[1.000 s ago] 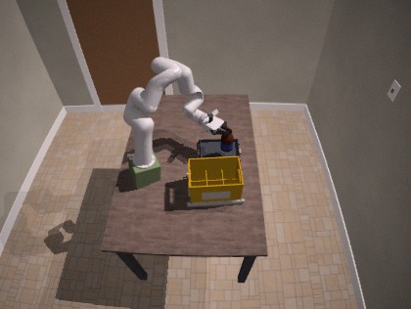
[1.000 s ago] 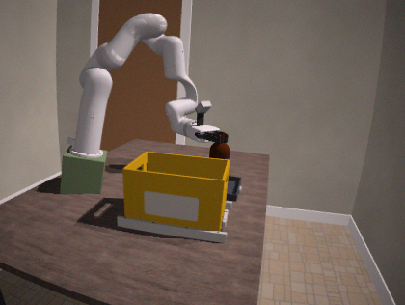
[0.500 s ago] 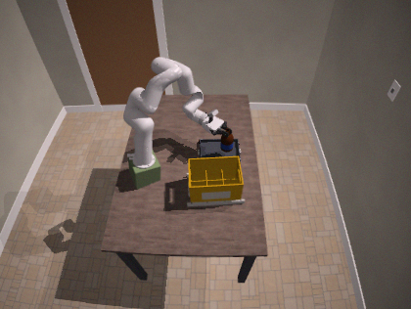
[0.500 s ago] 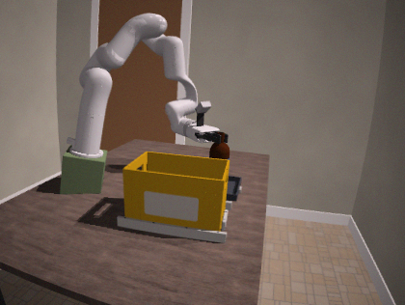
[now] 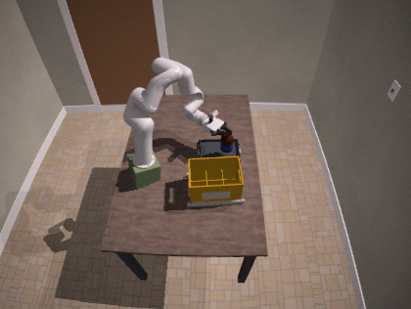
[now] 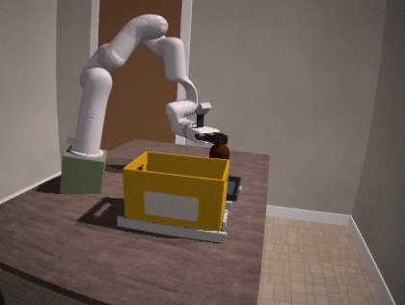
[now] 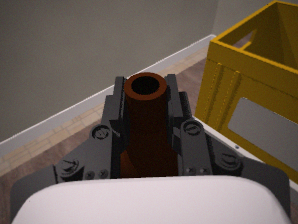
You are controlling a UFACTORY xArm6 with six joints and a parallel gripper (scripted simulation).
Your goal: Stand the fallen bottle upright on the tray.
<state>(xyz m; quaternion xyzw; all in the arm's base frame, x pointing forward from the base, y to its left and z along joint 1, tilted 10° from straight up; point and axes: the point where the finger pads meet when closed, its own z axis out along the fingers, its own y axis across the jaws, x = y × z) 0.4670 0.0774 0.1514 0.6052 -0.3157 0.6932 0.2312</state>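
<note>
Right now my hand is 6 cm above the bottle. From my hand the other things lie so: yellow crate 10 cm behind, 24 cm to the right, 12 cm below; then tray 4 cm behind, 3 cm to the left, 19 cm below.
</note>
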